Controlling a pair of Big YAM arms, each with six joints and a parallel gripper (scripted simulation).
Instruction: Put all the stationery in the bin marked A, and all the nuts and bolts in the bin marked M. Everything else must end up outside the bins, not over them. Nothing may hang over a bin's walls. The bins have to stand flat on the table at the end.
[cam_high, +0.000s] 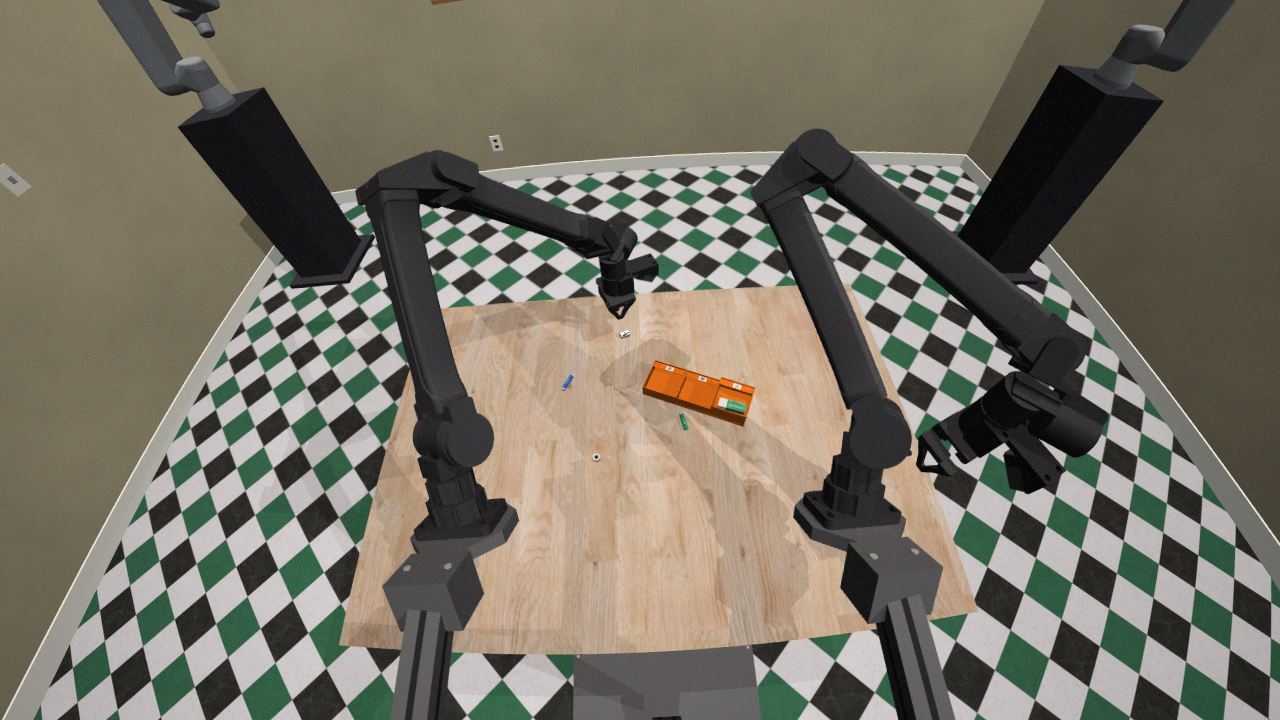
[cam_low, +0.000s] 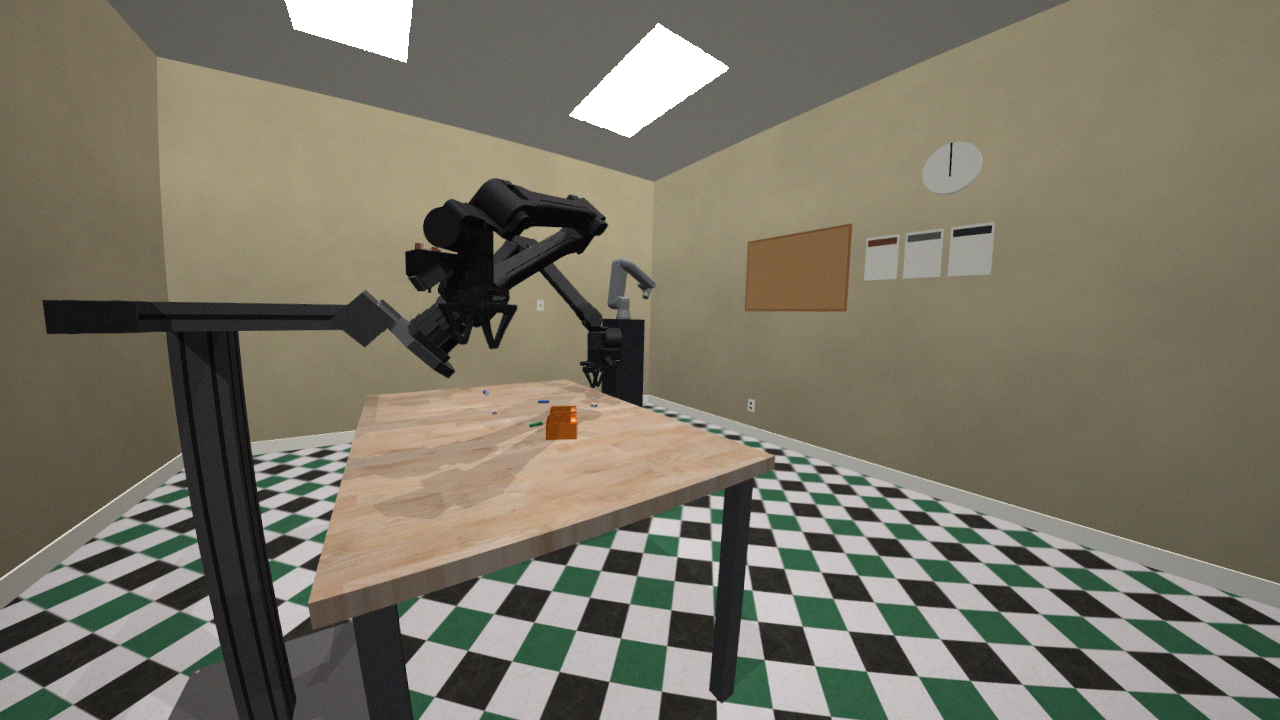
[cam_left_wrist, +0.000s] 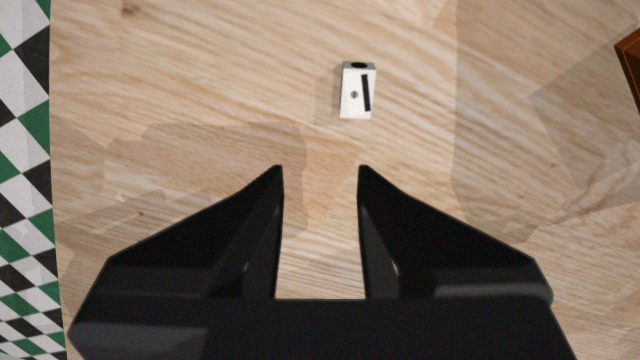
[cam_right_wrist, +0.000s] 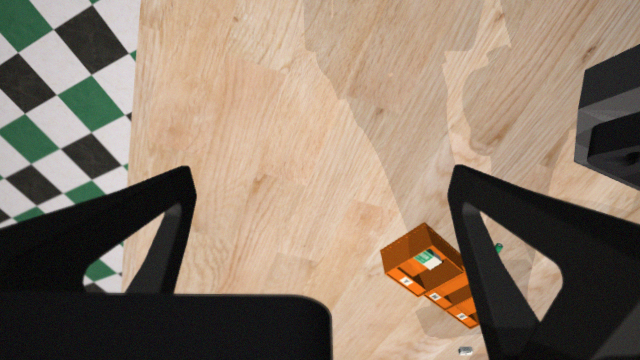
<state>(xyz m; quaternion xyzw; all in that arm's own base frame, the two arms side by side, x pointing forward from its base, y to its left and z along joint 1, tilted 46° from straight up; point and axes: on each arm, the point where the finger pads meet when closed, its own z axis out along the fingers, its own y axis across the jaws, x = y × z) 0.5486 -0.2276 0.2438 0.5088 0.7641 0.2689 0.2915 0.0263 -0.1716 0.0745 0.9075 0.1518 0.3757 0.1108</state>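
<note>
Now: left hand 70 mm above the pencil sharpener, 20 mm to the left of it and 10 mm past it. From my left hand the other things lie so: eraser 260 mm to the right, 240 mm behind, 70 mm below; then green cylinder 280 mm behind, 150 mm to the right, 70 mm below; then blue cylinder 160 mm behind, 130 mm to the left, 70 mm below.
</note>
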